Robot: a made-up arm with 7 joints. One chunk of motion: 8 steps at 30 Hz.
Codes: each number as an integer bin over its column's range. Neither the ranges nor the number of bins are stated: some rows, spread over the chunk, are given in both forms.
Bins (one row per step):
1: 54 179 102 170 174 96 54
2: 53 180 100 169 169 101 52
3: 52 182 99 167 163 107 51
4: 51 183 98 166 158 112 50
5: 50 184 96 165 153 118 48
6: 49 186 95 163 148 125 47
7: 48 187 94 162 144 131 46
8: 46 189 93 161 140 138 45
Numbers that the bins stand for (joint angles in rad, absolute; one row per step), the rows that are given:
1: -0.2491 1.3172 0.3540 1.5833 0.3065 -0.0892 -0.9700
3: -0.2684 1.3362 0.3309 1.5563 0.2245 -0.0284 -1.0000
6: -0.2973 1.3616 0.3002 1.5202 0.1127 0.0712 -1.0400
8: -0.3262 1.3807 0.2848 1.5022 0.0531 0.1431 -1.0600
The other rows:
2: -0.2587 1.3235 0.3386 1.5743 0.2692 -0.0615 -0.9900
4: -0.2780 1.3426 0.3233 1.5473 0.1873 -0.0007 -1.0100
5: -0.2876 1.3489 0.3079 1.5382 0.1500 0.0325 -1.0300
7: -0.3069 1.3680 0.2925 1.5112 0.0829 0.1044 -1.0500

